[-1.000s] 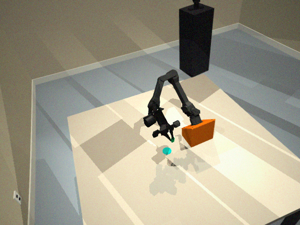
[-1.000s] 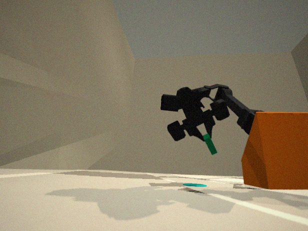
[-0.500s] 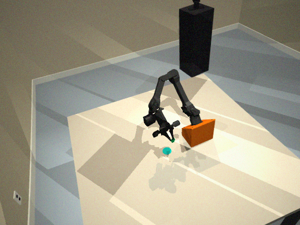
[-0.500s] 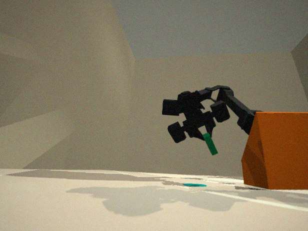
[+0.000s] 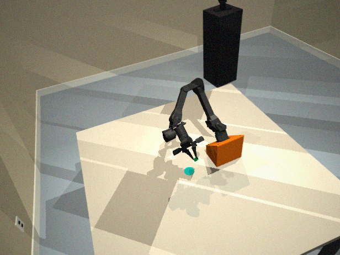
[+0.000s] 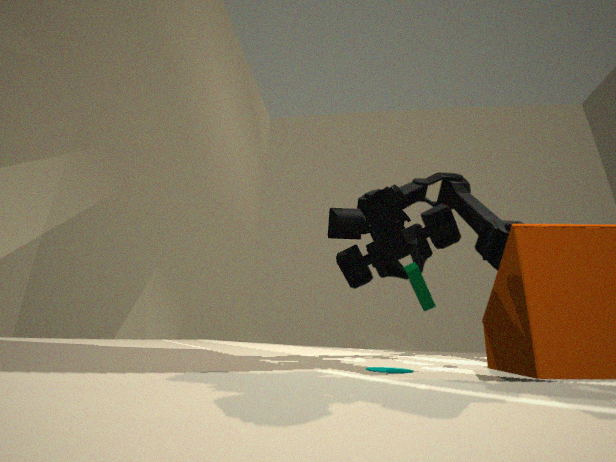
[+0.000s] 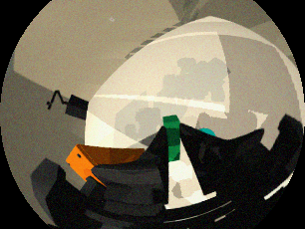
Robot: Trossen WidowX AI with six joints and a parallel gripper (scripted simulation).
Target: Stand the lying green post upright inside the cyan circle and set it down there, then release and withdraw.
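Right now the cyan circle is 12 cm below my gripper tip, 3 cm to the right of it and 3 cm ahead of it. Round my gripper tip: green post: 2 cm below, 1 cm to the right, 1 cm behind.
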